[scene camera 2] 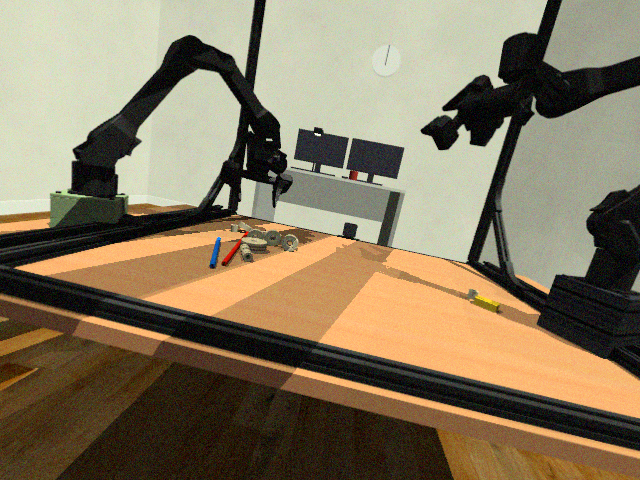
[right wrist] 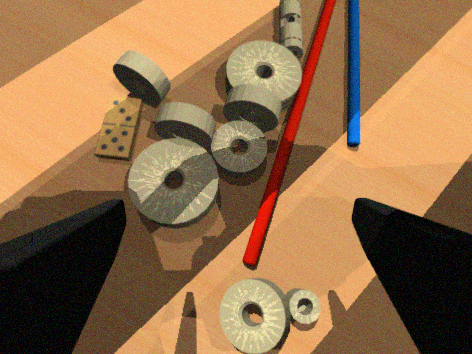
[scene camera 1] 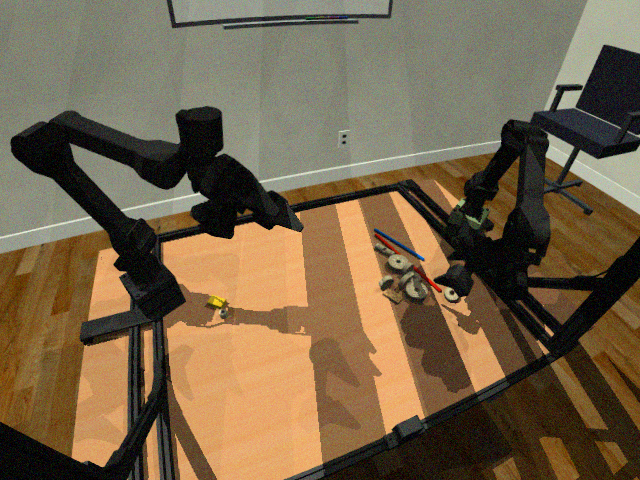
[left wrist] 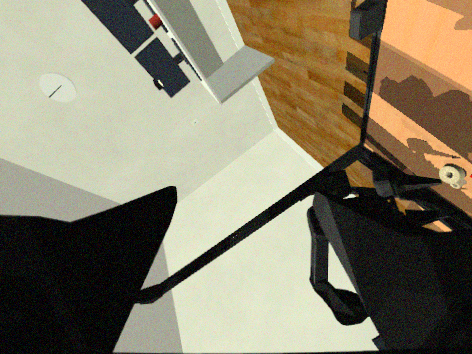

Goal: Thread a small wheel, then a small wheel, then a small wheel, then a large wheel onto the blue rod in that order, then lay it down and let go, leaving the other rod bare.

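Frame: origin at the left arm's base, x left, y ahead, z down, level; millimetres.
Where they show: left gripper, between the fingertips: point(scene camera 2: 432, 120) point(scene camera 1: 291, 222) point(left wrist: 246, 195); right gripper, between the fingertips: point(scene camera 2: 257, 204) point(right wrist: 240, 210) point(scene camera 1: 441, 269) point(left wrist: 445, 198); left arm's base, origin of its link: point(scene camera 2: 605, 286) point(scene camera 1: 146, 276); right arm's base, origin of its link: point(scene camera 2: 93, 194) point(scene camera 1: 471, 210).
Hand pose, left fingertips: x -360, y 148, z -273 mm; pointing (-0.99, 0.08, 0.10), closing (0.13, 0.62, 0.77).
Observation:
Things, the pixels of their top centre, and the offset from my left fingertips.
- blue rod, centre of its top: point(right wrist: 356, 45) point(scene camera 2: 216, 248) point(scene camera 1: 398, 242) dx +21, dy +456, dz +363 mm
- red rod, centre of its top: point(right wrist: 302, 92) point(scene camera 2: 238, 243) point(scene camera 1: 406, 259) dx -32, dy +408, dz +363 mm
- domino, centre of its top: point(right wrist: 118, 125) point(scene camera 1: 392, 295) dx -73, dy +273, dz +364 mm
- grey ridged cylinder, centre of its top: point(right wrist: 293, 17) point(scene camera 2: 246, 247) point(scene camera 1: 385, 248) dx +34, dy +399, dz +354 mm
- tiny ring, centre of its top: point(right wrist: 305, 306) point(left wrist: 454, 185) dx -185, dy +406, dz +355 mm
- yellow block, centre of its top: point(scene camera 2: 487, 300) point(scene camera 1: 216, 300) dx +243, dy -46, dz +357 mm
The blue rod point(scene camera 1: 399, 244) point(scene camera 2: 215, 253) point(right wrist: 354, 75) lies bare on the table. The red rod point(scene camera 1: 428, 279) point(scene camera 2: 233, 251) point(right wrist: 290, 135) lies bare beside the wheels. One large wheel point(scene camera 1: 421, 295) point(right wrist: 145, 175) lies flat; another large wheel point(right wrist: 245, 65) lies near the red rod. Small wheels stand on edge: one point(right wrist: 150, 75) by the domino, one point(right wrist: 186, 120) and one point(right wrist: 254, 100) between the large wheels. Small wheels point(right wrist: 223, 145) point(right wrist: 231, 315) lie flat. My right gripper point(scene camera 2: 255, 200) point(right wrist: 240, 210) is open and empty above them. My left gripper point(scene camera 1: 264, 231) point(scene camera 2: 434, 119) point(left wrist: 246, 195) is open and empty, raised high.
A domino point(scene camera 1: 392, 296) point(right wrist: 120, 130) and a grey ridged cylinder point(scene camera 2: 246, 252) point(right wrist: 291, 30) lie at the wheel cluster. A tiny ring point(right wrist: 295, 312) touches the nearest small wheel. A yellow block point(scene camera 1: 217, 301) point(scene camera 2: 486, 303) lies by the left arm's base. Black rails edge the table.

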